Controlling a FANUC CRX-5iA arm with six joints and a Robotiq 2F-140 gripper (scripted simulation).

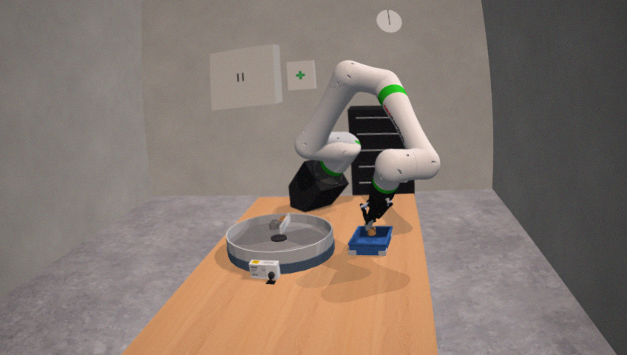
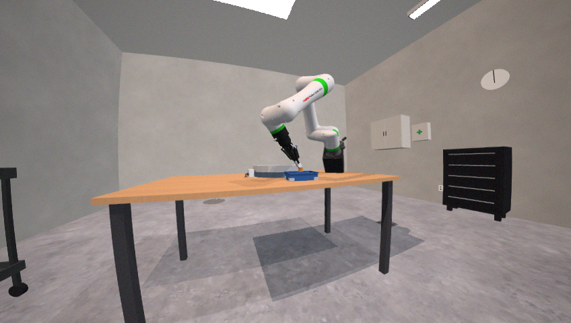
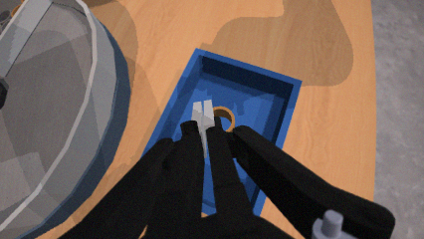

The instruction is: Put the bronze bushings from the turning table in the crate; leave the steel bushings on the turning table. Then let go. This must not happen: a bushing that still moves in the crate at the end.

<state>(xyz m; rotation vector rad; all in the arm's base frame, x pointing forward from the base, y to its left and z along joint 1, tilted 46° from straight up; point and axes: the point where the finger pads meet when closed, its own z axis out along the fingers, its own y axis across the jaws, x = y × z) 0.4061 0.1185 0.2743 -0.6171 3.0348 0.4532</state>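
My hand is 2 cm past the blue crate, 1 cm to the right of it and 8 cm above it. The rest, counted from my hand: round grey turning table: 6 cm ahead, 35 cm to the right, 5 cm below.
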